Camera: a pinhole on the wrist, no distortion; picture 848 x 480 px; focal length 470.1 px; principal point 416.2 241.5 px. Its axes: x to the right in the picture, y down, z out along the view. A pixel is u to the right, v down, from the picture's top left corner.
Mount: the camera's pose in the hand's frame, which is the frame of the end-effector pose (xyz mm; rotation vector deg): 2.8 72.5 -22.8 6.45 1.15 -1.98
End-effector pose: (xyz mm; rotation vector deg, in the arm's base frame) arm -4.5 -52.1 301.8 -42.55 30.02 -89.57
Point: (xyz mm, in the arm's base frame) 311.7 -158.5 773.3
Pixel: 546 159
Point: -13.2 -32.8 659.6
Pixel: outside the picture
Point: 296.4 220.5 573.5
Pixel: 164 190
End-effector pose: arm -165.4 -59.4 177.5 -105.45 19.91 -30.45
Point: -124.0 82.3 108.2
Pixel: 284 155
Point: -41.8 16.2 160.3
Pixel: 597 73
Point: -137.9 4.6 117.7
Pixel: 318 134
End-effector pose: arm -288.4 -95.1 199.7 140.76 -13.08 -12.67
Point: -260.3 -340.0 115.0
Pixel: 585 430
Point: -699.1 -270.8 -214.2
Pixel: 133 153
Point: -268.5 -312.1 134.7
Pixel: 573 429
